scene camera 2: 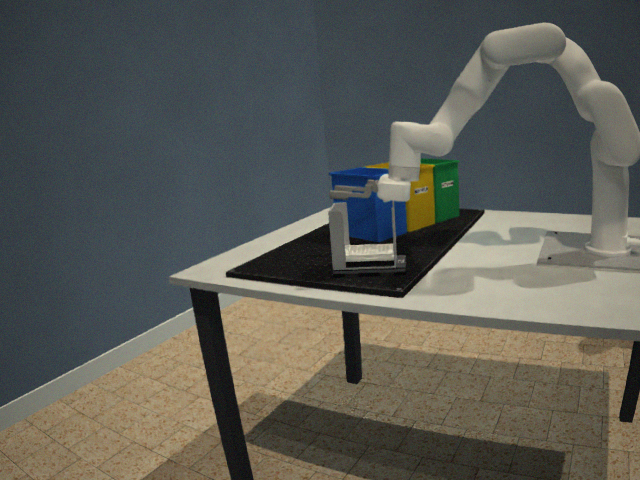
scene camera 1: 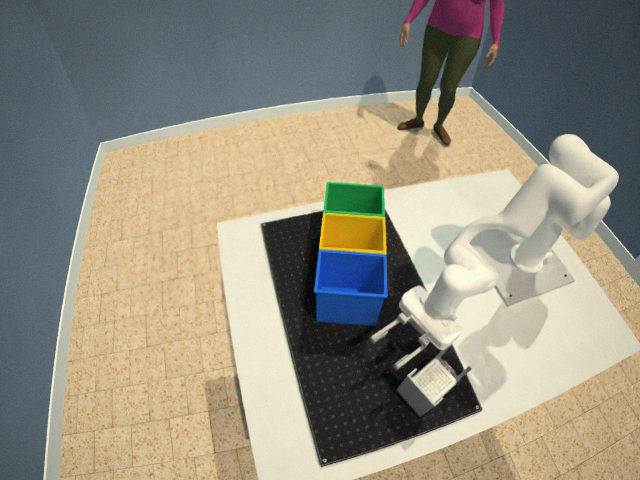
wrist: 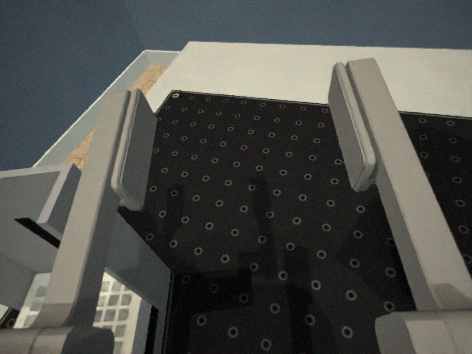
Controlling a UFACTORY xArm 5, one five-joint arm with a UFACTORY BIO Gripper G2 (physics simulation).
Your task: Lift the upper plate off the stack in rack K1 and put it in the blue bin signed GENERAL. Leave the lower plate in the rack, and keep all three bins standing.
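Seen in the pictures: hand, its tool point: (scene camera 2: 341, 192) (scene camera 1: 390, 348) (wrist: 238, 136); arm's base, origin of its link: (scene camera 2: 607, 250) (scene camera 1: 526, 259).
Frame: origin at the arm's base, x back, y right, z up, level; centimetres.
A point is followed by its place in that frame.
Observation:
Grey rack K1 (scene camera 1: 413, 394) {x -56.3, y -39.8, z 9.5 cm} (scene camera 2: 338, 237) {x -52.1, y -43.6, z 9.2 cm} (wrist: 142, 260) {x -57.3, y -35.6, z 7.1 cm} stands upright on the black mat. White well plate material (scene camera 1: 434, 381) {x -48.5, y -36.4, z 4.6 cm} (scene camera 2: 369, 252) {x -48.1, y -38.1, z 4.9 cm} (wrist: 117, 300) {x -54.7, y -37.4, z 4.0 cm} lies in it; whether one or two plates, I cannot tell. My gripper (scene camera 1: 386, 352) {x -61.1, y -29.5, z 16.1 cm} (scene camera 2: 338, 193) (wrist: 245, 137) {x -61.1, y -29.5, z 16.1 cm} is shut to its narrow stance with nothing between its two parallel fingers, which still stand apart. It hangs above the mat on the bin side of the rack; in the wrist view one finger overlaps the rack. The blue bin (scene camera 1: 348, 308) {x -68.3, y -14.6, z 10.0 cm} (scene camera 2: 369, 222) {x -62.7, y -15.8, z 5.5 cm} stands upright; no plate shows in its visible inside.
The yellow bin (scene camera 1: 353, 232) {x -62.8, y 9.8, z 11.3 cm} (scene camera 2: 421, 209) {x -56.1, y 2.2, z 5.9 cm} and green bin (scene camera 1: 354, 198) {x -60.3, y 22.8, z 12.5 cm} (scene camera 2: 447, 201) {x -53.4, y 15.0, z 6.1 cm} stand upright in a row behind the blue bin. The black mat (scene camera 1: 351, 413) {x -70.7, y -40.4, z 0.3 cm} (scene camera 2: 289, 263) {x -69.8, y -40.7, z 0.4 cm} lies on the white table (scene camera 1: 248, 320) {x -96.5, y -10.0, z -0.9 cm}. A person (scene camera 1: 447, 56) stands beyond the table.

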